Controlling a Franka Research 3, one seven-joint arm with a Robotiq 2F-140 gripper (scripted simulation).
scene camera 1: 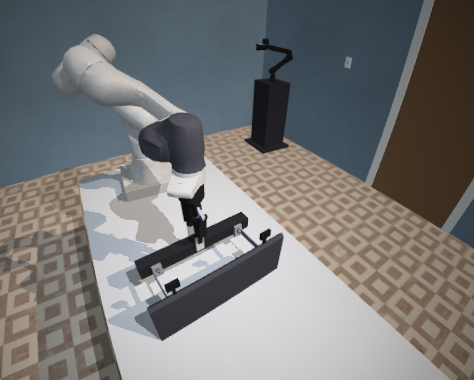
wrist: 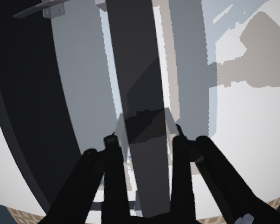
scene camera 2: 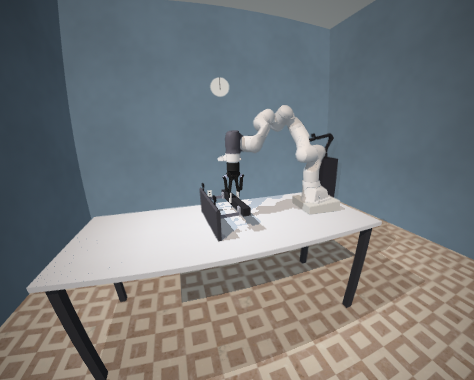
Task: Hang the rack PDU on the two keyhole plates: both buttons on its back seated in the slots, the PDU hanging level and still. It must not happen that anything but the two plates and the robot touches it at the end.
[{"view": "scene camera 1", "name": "my gripper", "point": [196, 244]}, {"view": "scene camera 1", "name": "rack PDU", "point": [173, 253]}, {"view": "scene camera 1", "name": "dark panel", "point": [173, 317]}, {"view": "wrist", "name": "my gripper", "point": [145, 120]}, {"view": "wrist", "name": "dark panel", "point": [43, 128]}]
